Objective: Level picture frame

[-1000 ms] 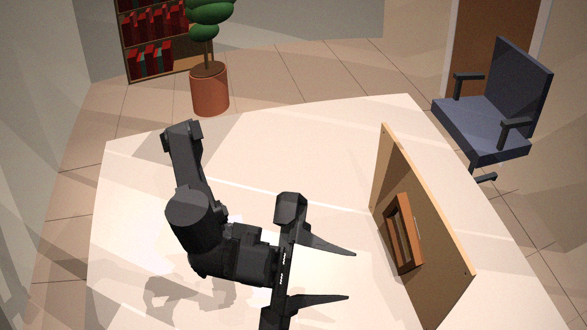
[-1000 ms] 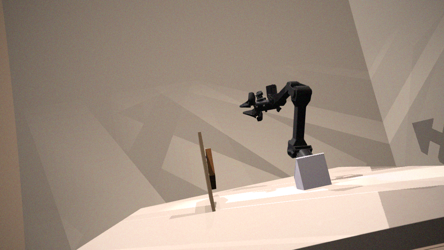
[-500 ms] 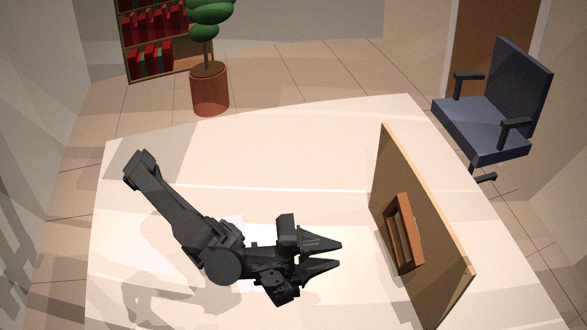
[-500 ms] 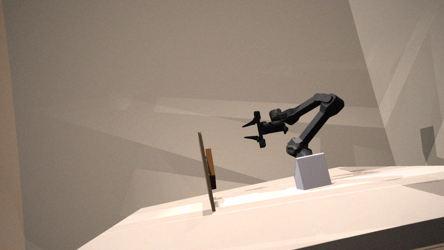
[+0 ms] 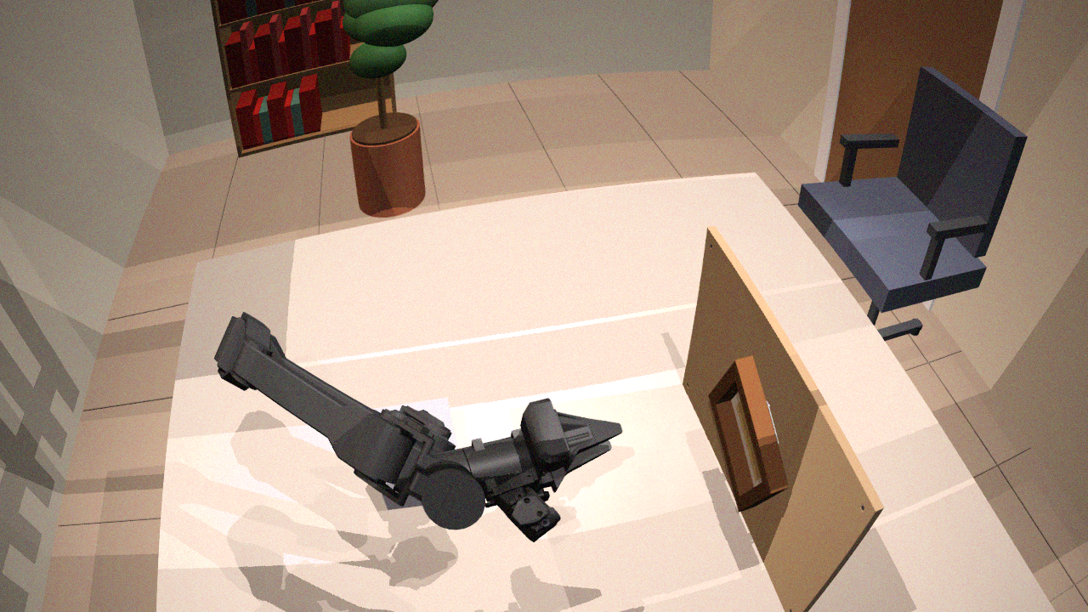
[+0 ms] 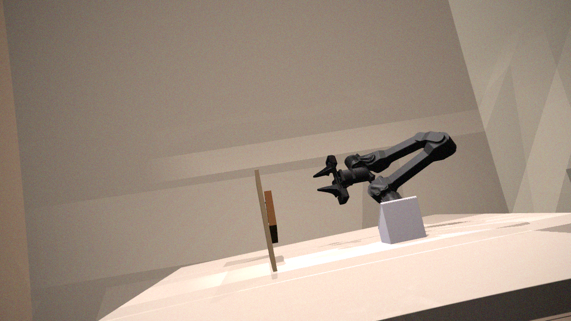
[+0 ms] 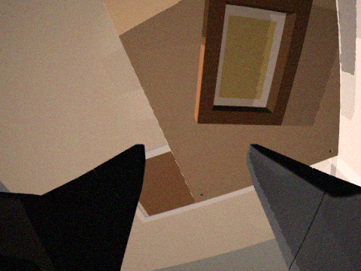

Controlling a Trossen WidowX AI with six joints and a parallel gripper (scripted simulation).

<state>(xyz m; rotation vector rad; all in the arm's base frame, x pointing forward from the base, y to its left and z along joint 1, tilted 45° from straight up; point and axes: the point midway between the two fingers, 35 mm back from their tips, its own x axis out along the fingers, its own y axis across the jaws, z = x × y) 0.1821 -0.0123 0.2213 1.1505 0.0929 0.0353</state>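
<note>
Now: gripper tip 19 cm short of the picture frame, 9 cm above it and 2 cm to the right of it. From my gripper tip the other things lie so: board wall: 20 cm ahead, 9 cm below, 2 cm to the left.
</note>
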